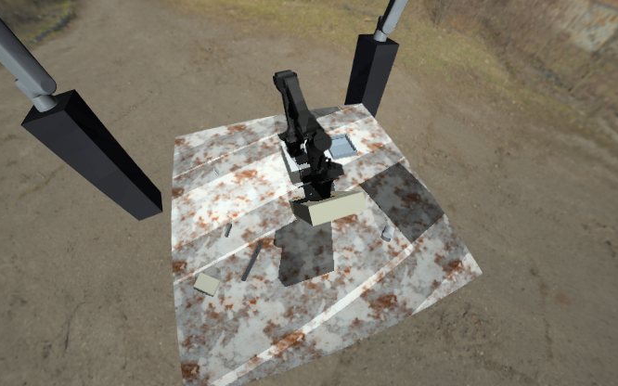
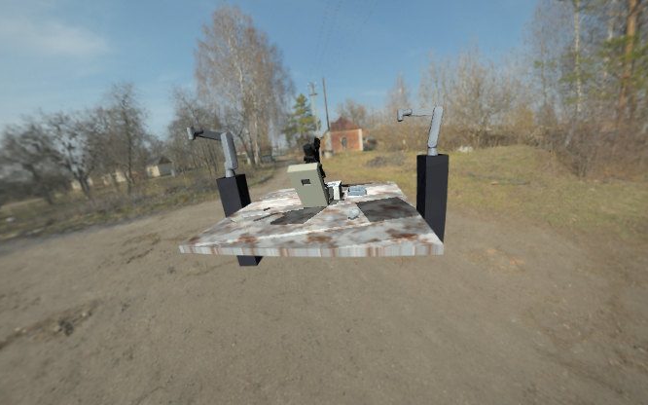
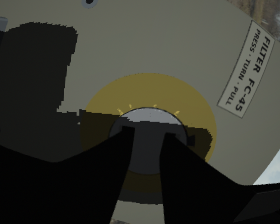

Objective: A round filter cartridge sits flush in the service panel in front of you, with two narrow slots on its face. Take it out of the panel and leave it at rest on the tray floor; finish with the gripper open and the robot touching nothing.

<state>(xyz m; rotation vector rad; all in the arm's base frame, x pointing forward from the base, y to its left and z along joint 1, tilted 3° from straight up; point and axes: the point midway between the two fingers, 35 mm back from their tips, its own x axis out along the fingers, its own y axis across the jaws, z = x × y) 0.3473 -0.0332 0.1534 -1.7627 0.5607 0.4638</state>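
Right now the service panel is 40 mm behind my gripper tip and 80 mm below it. From my gripper tip the other things lie so: blue-grey tray: 400 mm behind, 330 mm to the left, 230 mm below; then round filter cartridge: 10 mm ahead, 10 mm below.
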